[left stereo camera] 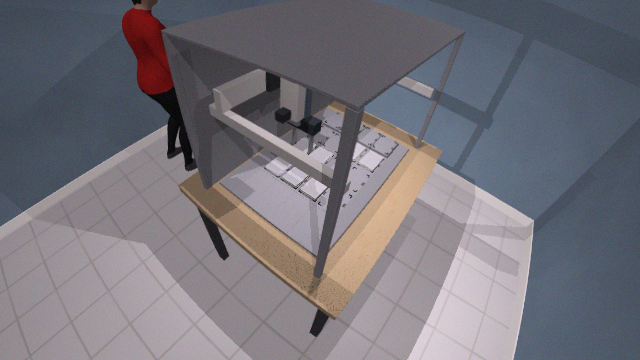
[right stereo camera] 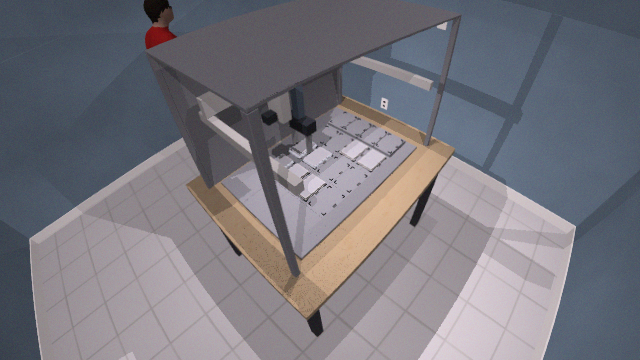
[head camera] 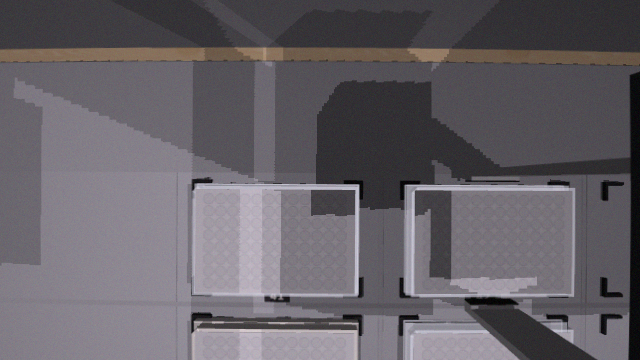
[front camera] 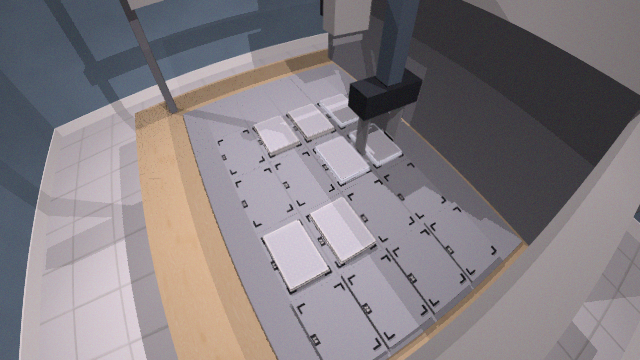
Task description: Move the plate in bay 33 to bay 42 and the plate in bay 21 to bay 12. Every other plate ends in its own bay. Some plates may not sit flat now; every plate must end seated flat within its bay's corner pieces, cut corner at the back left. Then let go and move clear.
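Where they show: gripper, fingertip midpoint: (left stereo camera: 302, 147) (right stereo camera: 302, 148) (head camera: 487, 240) (front camera: 375, 143); robot's base, origin of the base link: (right stereo camera: 323, 214) (front camera: 219, 142).
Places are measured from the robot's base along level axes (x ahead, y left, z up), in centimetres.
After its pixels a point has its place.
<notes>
The dark gripper (front camera: 378, 142) @[x 22.8, y 36.4, z 0.6 cm] (head camera: 492, 240) @[x 22.8, y 36.4, z 0.6 cm] (left stereo camera: 302, 145) @[x 22.8, y 36.4, z 0.6 cm] (right stereo camera: 301, 145) @[x 22.8, y 36.4, z 0.6 cm] is low over bay 42, its jaws at the front and back of a clear-edged plate (front camera: 389, 148) @[x 26.6, y 38.1, z 1.4 cm] (head camera: 500, 250) @[x 23.3, y 35.8, z 1.4 cm]. Narrow gaps show between jaws and plate in the head view, so it looks open. This plate looks flat within the bay 42 corner pieces; its cut corner is hard to make out. Bay 33 (front camera: 380, 209) @[x 39.3, y 25.5, z 0.0 cm] has no plate. A white plate (front camera: 276, 134) @[x 7.4, y 14.9, z 1.4 cm] (left stereo camera: 313, 189) @[x 3.8, y 14.5, z 1.4 cm] sits in bay 21. Bay 12 (front camera: 264, 197) @[x 23.4, y 4.5, z 0.0 cm] is bare.
Other plates stand in bay 41 (front camera: 340, 107) @[x 6.2, y 36.1, z 1.4 cm] (head camera: 275, 240) @[x 6.5, y 36.5, z 1.4 cm], bay 31 (front camera: 311, 121) @[x 7.5, y 25.5, z 1.4 cm] (head camera: 275, 345) @[x 6.5, y 28.6, z 1.4 cm], bay 32 (front camera: 341, 159) @[x 23.6, y 25.1, z 1.4 cm] (head camera: 450, 345) @[x 19.6, y 28.7, z 1.4 cm], bay 23 (front camera: 342, 230) @[x 39.8, y 15.0, z 1.6 cm] and bay 13 (front camera: 296, 256) @[x 40.1, y 4.3, z 1.4 cm]. The pale pipetting stage (front camera: 346, 17) hangs beside the gripper. Enclosure posts (left stereo camera: 340, 195) @[x -26.4, y -11.5, z 46.6 cm] (right stereo camera: 272, 195) @[x -26.4, y -11.6, z 46.5 cm] stand at the table corners.
</notes>
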